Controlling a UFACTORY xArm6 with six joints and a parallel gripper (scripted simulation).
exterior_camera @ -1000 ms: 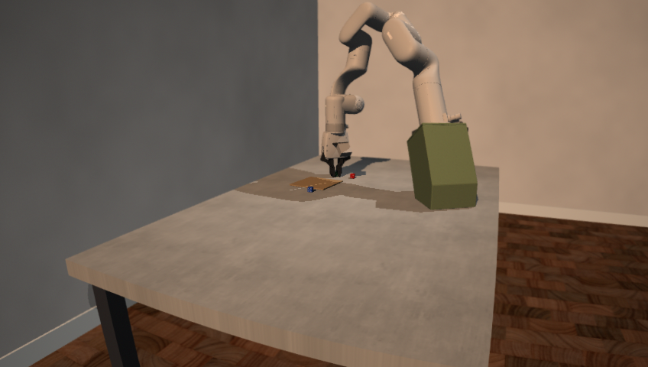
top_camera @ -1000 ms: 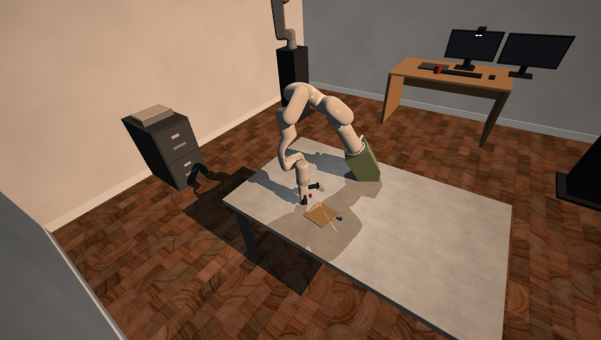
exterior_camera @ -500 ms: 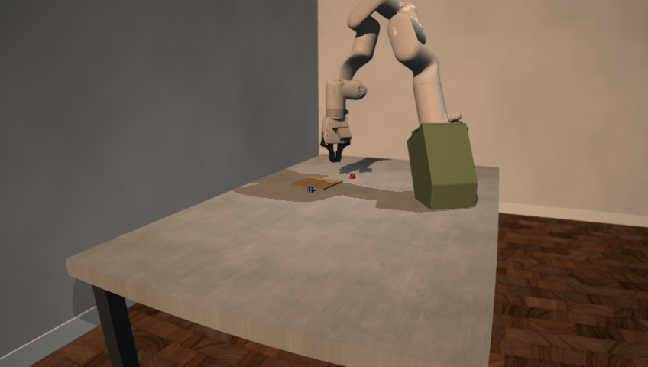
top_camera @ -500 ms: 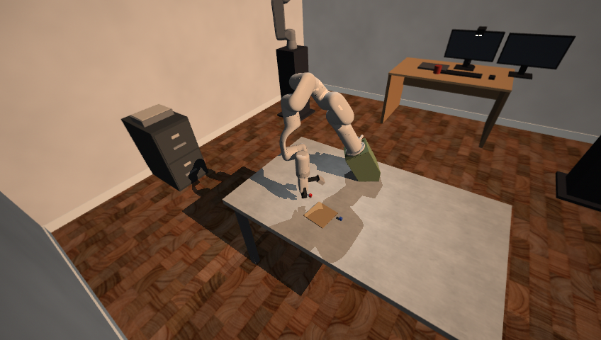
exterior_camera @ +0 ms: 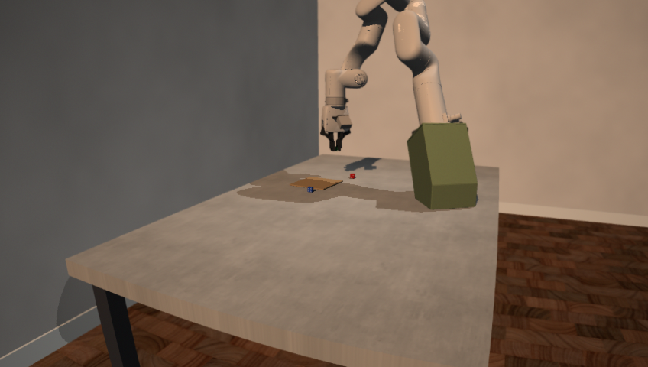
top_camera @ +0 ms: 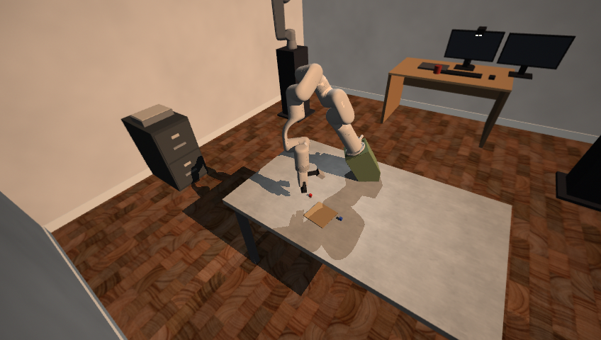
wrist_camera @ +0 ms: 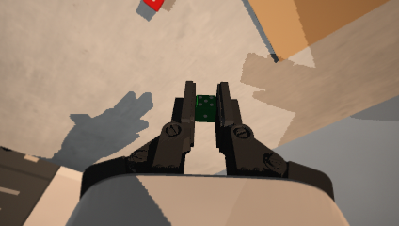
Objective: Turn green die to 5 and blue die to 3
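Now: the red die 11 cm below my hand and 7 cm behind it. From my hand the other things lie so: blue die 24 cm to the left, 11 cm below, 2 cm behind; then tan mat 13 cm to the left, 12 cm below, 2 cm ahead; then green die 1 cm to the right, 1 cm below, 1 cm ahead.
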